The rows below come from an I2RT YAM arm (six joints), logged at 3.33 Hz.
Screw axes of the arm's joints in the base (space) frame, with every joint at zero. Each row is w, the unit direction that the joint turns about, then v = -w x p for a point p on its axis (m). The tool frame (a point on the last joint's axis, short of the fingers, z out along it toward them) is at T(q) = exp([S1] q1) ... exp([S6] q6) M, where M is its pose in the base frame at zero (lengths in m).
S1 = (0, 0, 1, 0, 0, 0)
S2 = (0, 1, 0, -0.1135, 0, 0.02)
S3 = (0, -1, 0, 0.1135, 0, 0.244)
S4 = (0, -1, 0, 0.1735, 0, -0.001)
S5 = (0, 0, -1, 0, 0.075, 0)
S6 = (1, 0, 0, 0, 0.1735, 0)
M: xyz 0.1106 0 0.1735 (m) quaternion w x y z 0.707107 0 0.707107 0
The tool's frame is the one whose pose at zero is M.
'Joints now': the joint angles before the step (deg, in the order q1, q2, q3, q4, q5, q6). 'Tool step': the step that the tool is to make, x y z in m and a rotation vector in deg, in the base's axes. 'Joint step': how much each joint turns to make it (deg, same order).
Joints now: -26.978, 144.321, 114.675, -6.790, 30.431, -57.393
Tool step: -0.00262, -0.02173, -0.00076, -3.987, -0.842, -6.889
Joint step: -1.756, 2.508, 3.481, 1.366, 5.999, 0.489
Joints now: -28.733, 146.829, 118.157, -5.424, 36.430, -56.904
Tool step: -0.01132, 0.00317, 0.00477, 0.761, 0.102, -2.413
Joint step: -0.199, -3.009, -4.024, -0.788, 1.460, 2.228
